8 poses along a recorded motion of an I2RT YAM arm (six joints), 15 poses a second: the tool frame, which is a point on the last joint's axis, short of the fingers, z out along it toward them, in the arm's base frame.
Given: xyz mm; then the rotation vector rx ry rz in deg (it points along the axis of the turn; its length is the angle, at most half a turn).
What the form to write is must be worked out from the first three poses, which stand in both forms.
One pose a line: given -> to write
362 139 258 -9.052 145.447 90.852 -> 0.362 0.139 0.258 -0.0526 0.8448 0.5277 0.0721
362 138 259 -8.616 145.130 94.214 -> 0.362 0.138 0.259 -0.0496 0.8363 0.5429 0.0589
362 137 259 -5.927 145.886 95.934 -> 0.362 0.137 0.259 -0.0339 0.8342 0.5485 0.0462
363 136 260 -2.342 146.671 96.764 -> 0.363 0.136 0.260 -0.0133 0.8341 0.5503 0.0373
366 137 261 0.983 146.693 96.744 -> 0.366 0.137 0.261 0.0056 0.8342 0.5502 0.0373
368 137 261 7.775 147.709 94.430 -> 0.368 0.137 0.261 0.0443 0.8411 0.5377 0.0394
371 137 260 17.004 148.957 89.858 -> 0.371 0.137 0.260 0.0972 0.8513 0.5136 0.0454
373 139 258 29.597 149.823 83.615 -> 0.373 0.139 0.258 0.1698 0.8594 0.4796 0.0514
